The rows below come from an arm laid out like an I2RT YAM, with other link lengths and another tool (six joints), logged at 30 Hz.
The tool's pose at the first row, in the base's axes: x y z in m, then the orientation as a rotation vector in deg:
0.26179, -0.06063, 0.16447, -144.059, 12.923, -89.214
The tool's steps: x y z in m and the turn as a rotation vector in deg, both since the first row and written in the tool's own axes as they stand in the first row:
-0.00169, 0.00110, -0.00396, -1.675, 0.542, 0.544
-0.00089, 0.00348, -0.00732, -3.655, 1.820, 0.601
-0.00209, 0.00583, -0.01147, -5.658, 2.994, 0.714
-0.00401, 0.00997, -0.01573, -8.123, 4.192, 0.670
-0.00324, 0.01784, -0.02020, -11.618, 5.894, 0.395
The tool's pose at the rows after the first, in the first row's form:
0.25745, -0.06160, 0.16448, -144.648, 15.071, -90.168
0.25471, -0.06433, 0.16611, -145.139, 17.008, -92.341
0.25037, -0.06663, 0.16635, -145.654, 19.050, -94.368
0.24556, -0.07053, 0.16560, -146.521, 21.344, -96.619
0.24160, -0.07867, 0.16644, 147.700, -24.397, 99.866

